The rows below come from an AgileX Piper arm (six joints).
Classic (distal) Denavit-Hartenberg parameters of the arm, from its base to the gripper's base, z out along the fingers. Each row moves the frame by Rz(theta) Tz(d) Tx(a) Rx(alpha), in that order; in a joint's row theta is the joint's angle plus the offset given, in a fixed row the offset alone. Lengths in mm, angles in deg.
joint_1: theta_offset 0, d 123, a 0, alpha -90
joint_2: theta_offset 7.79, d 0, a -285, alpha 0
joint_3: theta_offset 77.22, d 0, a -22, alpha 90
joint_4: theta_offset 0, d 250.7, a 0, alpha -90
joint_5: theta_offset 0, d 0, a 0, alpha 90
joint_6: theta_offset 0, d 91, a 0, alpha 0
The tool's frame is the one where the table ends.
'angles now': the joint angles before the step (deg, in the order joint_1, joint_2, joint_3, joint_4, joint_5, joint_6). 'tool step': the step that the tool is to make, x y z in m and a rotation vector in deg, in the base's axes. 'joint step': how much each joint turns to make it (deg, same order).
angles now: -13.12, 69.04, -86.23, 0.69, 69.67, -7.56
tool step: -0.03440, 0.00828, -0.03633, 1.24, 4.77, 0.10
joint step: 0.00, -8.08, 12.95, 0.17, 0.06, -0.05
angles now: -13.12, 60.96, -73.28, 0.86, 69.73, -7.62
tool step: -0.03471, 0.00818, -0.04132, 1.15, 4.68, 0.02
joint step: 0.00, -8.13, 12.89, 0.06, 0.06, -0.01
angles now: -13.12, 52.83, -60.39, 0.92, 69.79, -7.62
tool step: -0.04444, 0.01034, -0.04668, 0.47, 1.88, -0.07
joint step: 0.00, -11.46, 14.38, 0.00, -0.98, 0.06
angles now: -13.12, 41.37, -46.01, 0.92, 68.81, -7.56
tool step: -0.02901, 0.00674, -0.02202, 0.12, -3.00, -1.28
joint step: -0.02, -9.05, 7.28, 0.01, -1.14, 1.48
